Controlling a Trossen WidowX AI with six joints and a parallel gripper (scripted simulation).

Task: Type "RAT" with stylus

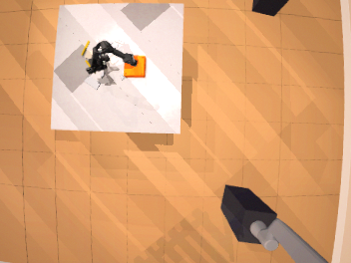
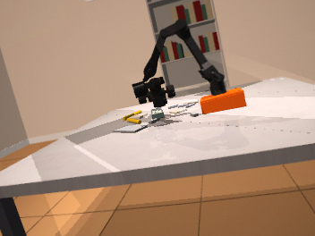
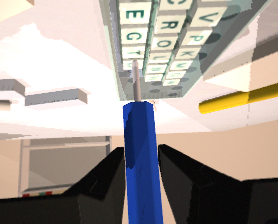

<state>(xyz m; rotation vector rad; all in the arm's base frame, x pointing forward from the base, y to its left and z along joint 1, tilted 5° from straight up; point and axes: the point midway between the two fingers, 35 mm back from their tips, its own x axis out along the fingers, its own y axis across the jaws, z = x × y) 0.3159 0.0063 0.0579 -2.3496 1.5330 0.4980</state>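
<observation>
My gripper tip is 60 mm above the R key, 30 mm to the right of it and 10 mm short of it. Also, from my gripper tip: white block 140 mm ahead, 70 mm below, 10 mm to the right; then grey stylus tip 50 mm below; then blue stylus 10 mm below.
</observation>
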